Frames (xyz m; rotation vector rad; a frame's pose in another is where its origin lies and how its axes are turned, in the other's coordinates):
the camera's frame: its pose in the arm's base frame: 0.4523 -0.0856 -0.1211 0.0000 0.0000 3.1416
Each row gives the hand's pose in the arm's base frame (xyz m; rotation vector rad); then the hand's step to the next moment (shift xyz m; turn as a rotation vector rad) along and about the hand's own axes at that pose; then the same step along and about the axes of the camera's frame.
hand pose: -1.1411 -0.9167 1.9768 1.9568 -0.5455 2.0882
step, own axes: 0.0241 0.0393 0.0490 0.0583 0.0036 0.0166
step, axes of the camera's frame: -0.0263 0.0581 0.0215 -0.0087 0.0152 0.0581
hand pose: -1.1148 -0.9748 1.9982 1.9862 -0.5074 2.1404
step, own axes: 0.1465 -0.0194 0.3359 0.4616 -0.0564 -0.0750
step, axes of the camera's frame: -0.3057 0.1189 0.1646 0.0927 -0.0334 0.4606
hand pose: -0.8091 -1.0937 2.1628 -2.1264 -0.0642 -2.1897
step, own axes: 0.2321 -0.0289 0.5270 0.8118 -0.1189 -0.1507
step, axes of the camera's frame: -0.5154 -0.0692 0.2490 0.1835 -0.0767 0.8101
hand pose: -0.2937 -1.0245 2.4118 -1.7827 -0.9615 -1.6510
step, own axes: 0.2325 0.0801 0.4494 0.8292 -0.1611 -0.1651
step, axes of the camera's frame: -0.3415 -0.3350 0.1833 0.2255 -0.0939 0.8253
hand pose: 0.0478 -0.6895 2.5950 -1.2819 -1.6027 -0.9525
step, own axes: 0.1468 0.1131 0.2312 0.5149 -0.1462 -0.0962
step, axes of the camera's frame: -0.0588 -0.2835 0.0630 0.1863 -0.0557 0.5079
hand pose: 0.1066 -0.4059 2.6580 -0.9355 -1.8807 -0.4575
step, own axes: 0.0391 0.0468 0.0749 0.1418 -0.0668 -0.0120
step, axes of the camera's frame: 0.0182 -0.0947 -0.0051 0.0802 -0.0079 0.1350
